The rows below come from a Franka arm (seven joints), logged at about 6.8 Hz.
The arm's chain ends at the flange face. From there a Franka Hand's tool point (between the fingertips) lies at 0.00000 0.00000 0.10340 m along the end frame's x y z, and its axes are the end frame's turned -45 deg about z.
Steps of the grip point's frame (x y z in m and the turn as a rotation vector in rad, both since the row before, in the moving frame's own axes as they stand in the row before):
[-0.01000, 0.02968, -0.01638, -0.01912, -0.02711, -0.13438]
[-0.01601, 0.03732, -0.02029, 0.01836, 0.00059, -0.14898]
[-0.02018, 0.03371, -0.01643, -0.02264, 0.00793, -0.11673]
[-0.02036, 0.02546, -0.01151, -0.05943, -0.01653, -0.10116]
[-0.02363, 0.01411, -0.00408, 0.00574, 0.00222, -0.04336]
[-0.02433, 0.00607, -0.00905, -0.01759, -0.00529, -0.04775]
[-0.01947, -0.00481, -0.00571, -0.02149, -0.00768, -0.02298]
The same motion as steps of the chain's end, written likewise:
[0.01427, 0.02465, -0.01632, -0.03269, -0.00565, -0.13438]
[0.01647, 0.03899, -0.02027, 0.01340, -0.01257, -0.14898]
[0.00727, 0.03716, -0.01640, -0.01040, 0.02162, -0.11673]
[0.00020, 0.02702, -0.01131, -0.05371, 0.03033, -0.10116]
[-0.00646, 0.02726, -0.00408, 0.00563, -0.00249, -0.04336]
[-0.01385, 0.01985, -0.00903, -0.01618, 0.00870, -0.04775]
[-0.01820, 0.00825, -0.00568, -0.02063, 0.00977, -0.02298]

